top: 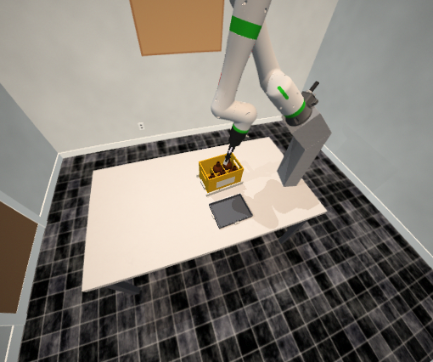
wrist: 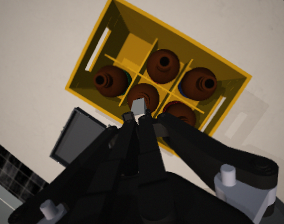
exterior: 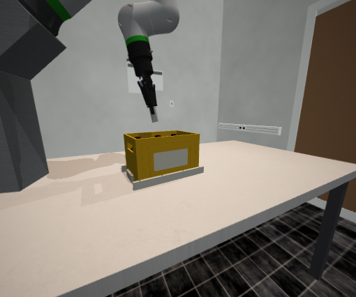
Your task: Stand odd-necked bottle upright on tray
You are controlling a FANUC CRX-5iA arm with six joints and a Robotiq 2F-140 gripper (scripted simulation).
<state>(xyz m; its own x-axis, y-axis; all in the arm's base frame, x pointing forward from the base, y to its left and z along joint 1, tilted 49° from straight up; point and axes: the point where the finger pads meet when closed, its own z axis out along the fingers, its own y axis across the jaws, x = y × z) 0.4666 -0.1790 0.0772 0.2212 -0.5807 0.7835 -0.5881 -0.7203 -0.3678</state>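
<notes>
The brown bottle is 17 cm below my hand and 1 cm ahead of it. From my hand the other things lie so: crate: 17 cm below, 5 cm to the right; dark grey tray: 24 cm below, 21 cm to the left, 12 cm ahead.
</notes>
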